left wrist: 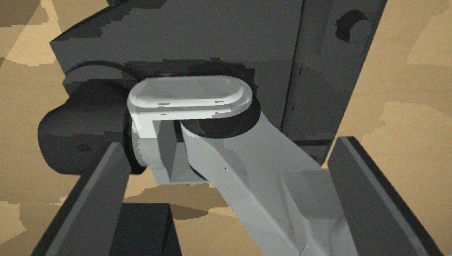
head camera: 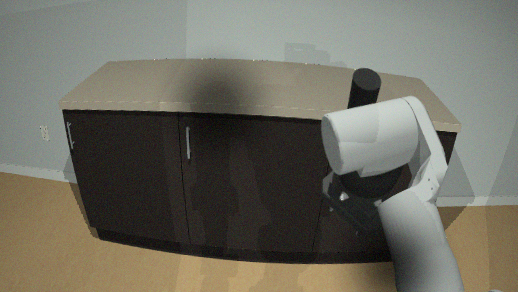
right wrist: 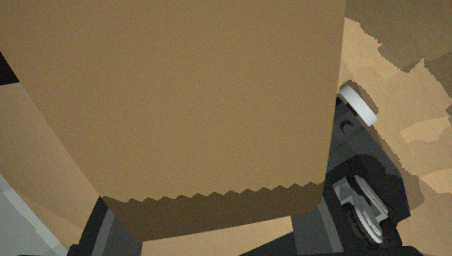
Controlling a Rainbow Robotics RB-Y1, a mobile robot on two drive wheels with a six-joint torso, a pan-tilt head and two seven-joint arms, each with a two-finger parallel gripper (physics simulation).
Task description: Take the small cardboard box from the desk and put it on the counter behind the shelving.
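Frame: origin at the robot's base, x back, y left, z down, level; metres.
Seen in the pictures: left gripper, fingertip midpoint: [left wrist: 229,152]; right gripper, fingertip midpoint: [head camera: 347,219] [right wrist: 217,140].
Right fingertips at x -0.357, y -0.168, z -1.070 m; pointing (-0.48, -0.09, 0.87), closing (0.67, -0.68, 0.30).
A point is followed by its place in that frame.
The small cardboard box [right wrist: 200,100] @(x -0.370, y -0.201, z -1.127 m) fills much of the right wrist view. My right gripper [right wrist: 215,216] is shut on it, with the fingers at the near end of the box on both sides. In the head camera the box and the right fingertips do not show; the right arm hides part of the counter. The counter [head camera: 145,85] @(x -1.395, y 0.470, z -0.911 m) has a beige top and dark cabinet doors, and stands against the wall in front of me. My left gripper [left wrist: 229,152] @(x 0.220, y 0.218, z -0.535 m) is open and empty, pointing down over the robot's own body. The shelving does not show in the head camera.
My right arm [head camera: 375,135] @(x -0.201, y -0.126, z -1.309 m) reaches in front of the right part of the counter. Wooden floor [head camera: 30,215] @(x -1.430, y 1.504, z -0.001 m) lies at the counter's foot, and a pale wall [head camera: 240,30] @(x -1.802, y 0.071, z -1.070 m) rises behind it. The robot's dark base [right wrist: 370,145] @(x 0.150, y -0.200, z -0.169 m) shows beside the box.
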